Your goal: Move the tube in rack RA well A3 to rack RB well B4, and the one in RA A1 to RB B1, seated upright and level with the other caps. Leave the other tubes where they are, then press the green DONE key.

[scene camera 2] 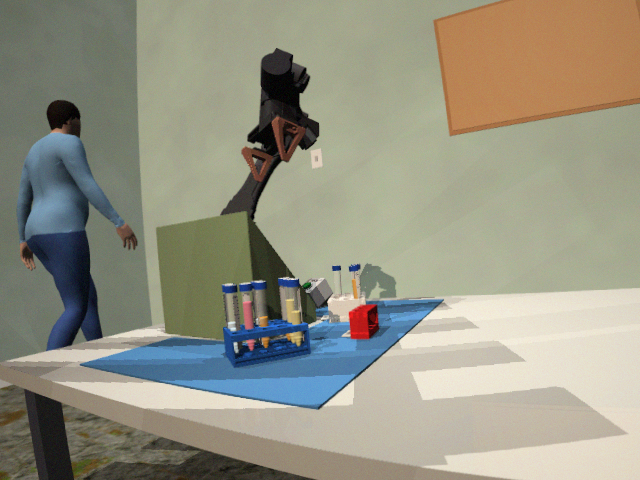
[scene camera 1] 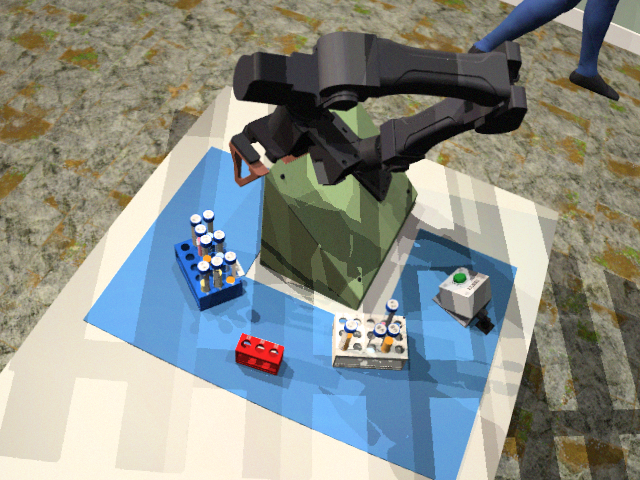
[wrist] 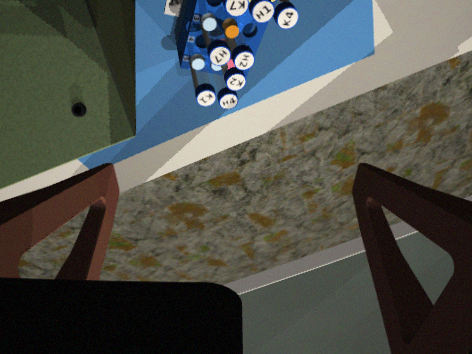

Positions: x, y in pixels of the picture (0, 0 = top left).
Labels:
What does my gripper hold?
Nothing.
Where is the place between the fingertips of my gripper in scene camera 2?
271, 171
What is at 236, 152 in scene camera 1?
My gripper.

